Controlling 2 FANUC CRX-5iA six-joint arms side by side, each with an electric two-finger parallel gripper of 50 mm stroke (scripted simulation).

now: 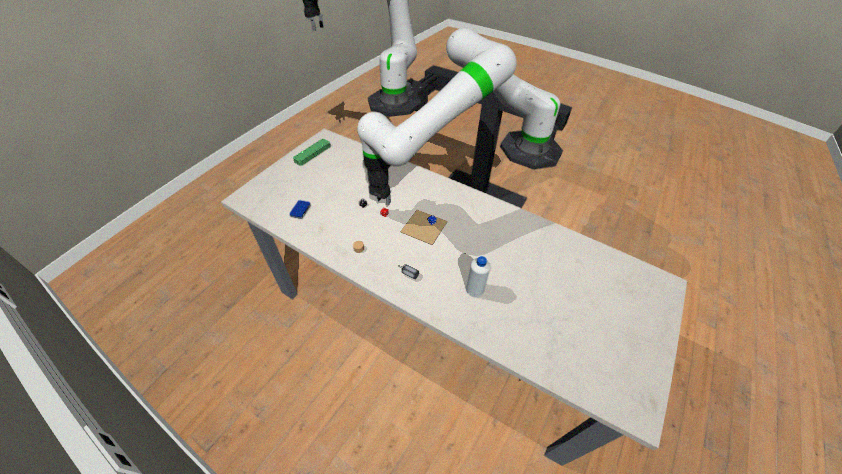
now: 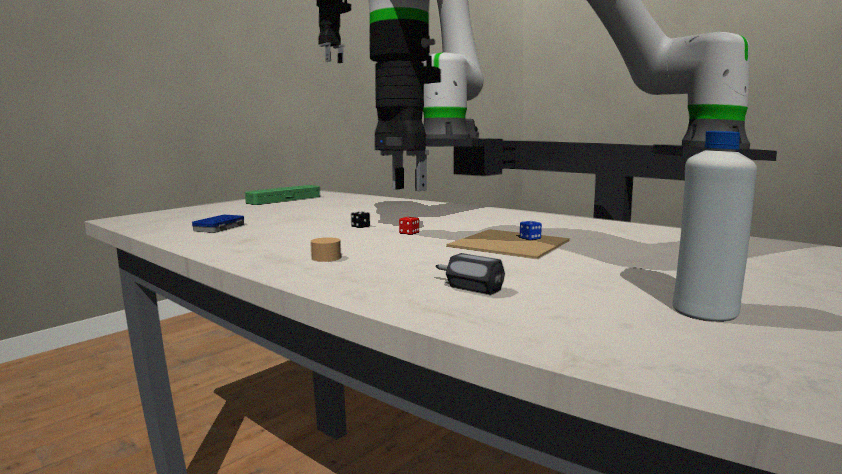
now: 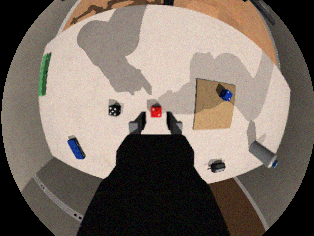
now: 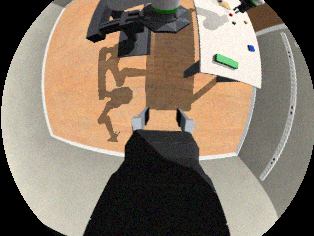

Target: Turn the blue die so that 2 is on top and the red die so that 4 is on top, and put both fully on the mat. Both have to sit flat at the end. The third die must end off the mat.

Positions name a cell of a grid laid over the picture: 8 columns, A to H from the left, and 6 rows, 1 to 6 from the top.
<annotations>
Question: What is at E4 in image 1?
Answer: A white bottle.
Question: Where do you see a green case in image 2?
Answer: C3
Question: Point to a tan mat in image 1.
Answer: D3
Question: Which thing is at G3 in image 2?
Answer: A white bottle.
</annotations>
